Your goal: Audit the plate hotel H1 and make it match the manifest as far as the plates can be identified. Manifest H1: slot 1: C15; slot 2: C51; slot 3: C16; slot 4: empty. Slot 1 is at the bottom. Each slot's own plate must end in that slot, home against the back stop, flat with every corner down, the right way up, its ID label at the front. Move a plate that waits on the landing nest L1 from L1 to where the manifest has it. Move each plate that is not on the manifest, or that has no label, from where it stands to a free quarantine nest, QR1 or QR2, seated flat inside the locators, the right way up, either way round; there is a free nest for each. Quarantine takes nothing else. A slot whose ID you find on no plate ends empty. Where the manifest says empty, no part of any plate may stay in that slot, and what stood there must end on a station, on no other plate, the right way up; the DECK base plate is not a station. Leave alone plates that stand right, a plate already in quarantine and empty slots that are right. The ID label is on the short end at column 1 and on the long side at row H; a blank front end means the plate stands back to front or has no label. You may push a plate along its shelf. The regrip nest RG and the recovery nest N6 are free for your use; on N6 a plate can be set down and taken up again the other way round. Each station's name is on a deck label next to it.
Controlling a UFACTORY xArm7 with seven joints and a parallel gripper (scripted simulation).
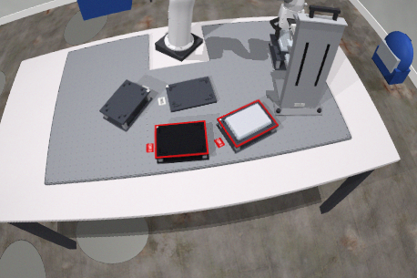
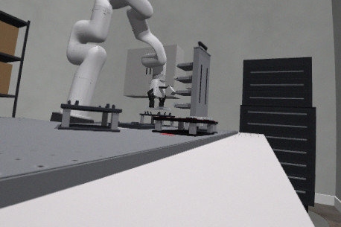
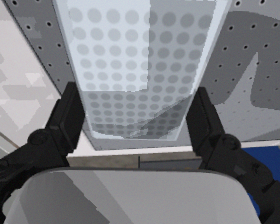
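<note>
Right now my hand is 110 mm above the RG label, 90 mm past it and 20 mm to the right of it. Round my hand: H1 label (160 mm ahead, 110 mm below, 60 mm to the left); white plate (300 mm ahead, 280 mm to the right, 60 mm below); plate labelled C16 (180 mm ahead, 150 mm above, 50 mm to the right).
</note>
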